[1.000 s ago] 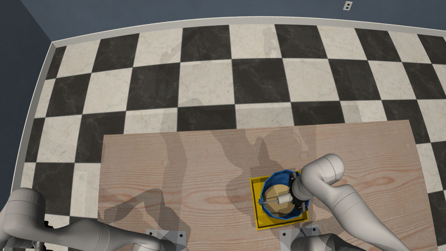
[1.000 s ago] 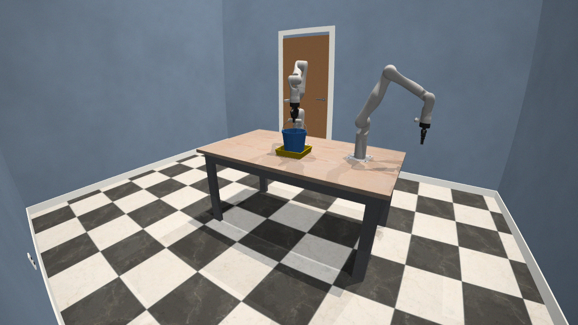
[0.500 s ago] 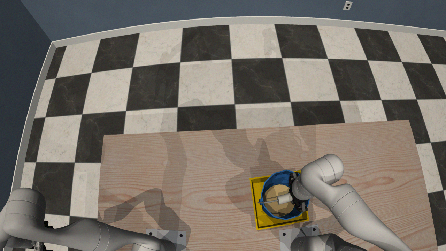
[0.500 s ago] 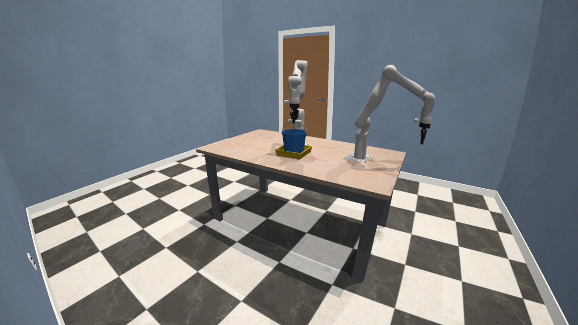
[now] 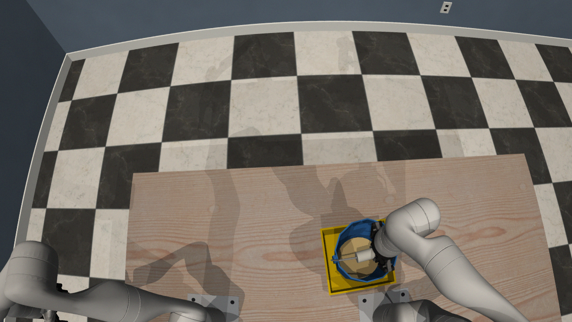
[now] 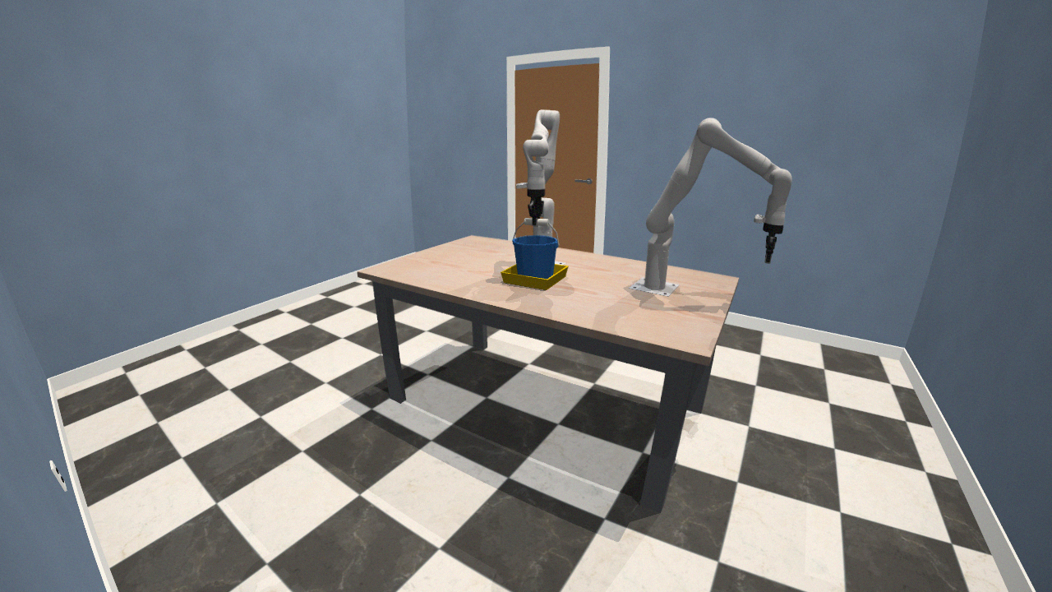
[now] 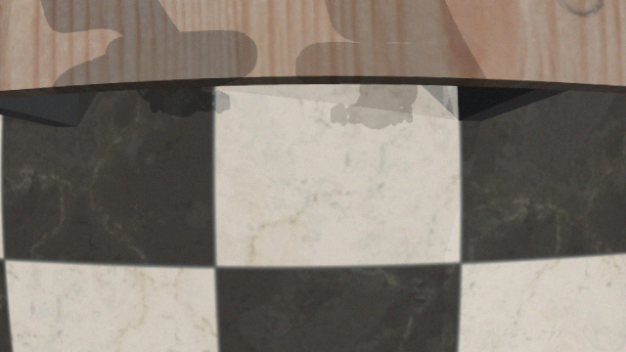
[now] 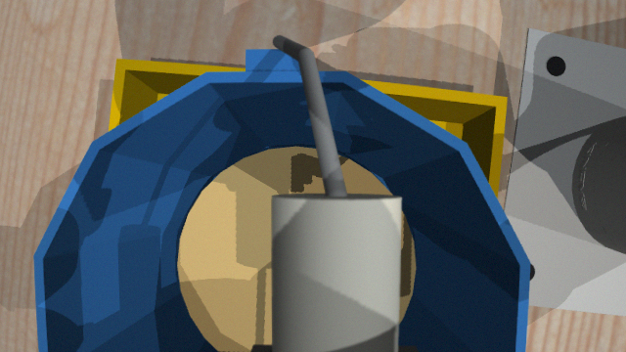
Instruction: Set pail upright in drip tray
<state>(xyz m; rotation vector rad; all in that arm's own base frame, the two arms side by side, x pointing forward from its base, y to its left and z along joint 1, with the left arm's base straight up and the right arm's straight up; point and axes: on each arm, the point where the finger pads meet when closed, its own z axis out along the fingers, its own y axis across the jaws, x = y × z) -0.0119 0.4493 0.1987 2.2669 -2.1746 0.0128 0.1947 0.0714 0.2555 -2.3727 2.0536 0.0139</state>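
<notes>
Now: right hand 10 mm short of the blue pail, 10 mm to the right of it and 100 mm above it. The rest, counted from my right hand: yellow drip tray: 20 mm ahead, 10 mm to the left, 240 mm below.
</notes>
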